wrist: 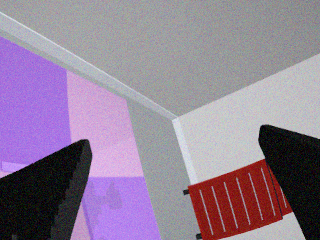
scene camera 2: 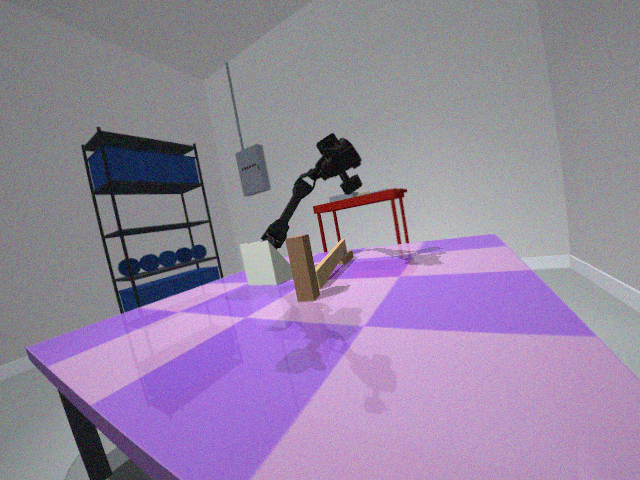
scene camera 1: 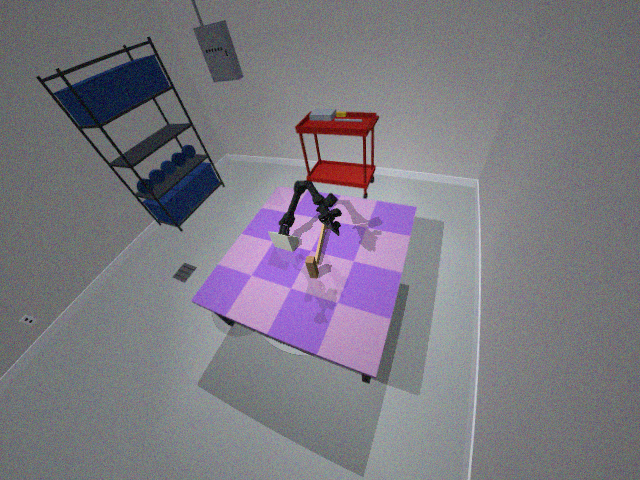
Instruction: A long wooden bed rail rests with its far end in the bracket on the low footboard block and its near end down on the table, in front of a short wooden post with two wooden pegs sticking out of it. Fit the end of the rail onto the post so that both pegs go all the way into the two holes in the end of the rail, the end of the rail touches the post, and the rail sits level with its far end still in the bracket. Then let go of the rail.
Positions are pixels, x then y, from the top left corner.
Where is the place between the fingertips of the gripper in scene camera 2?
At 349, 163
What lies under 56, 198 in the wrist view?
The gripper.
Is the gripper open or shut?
Open.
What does the gripper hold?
Nothing.
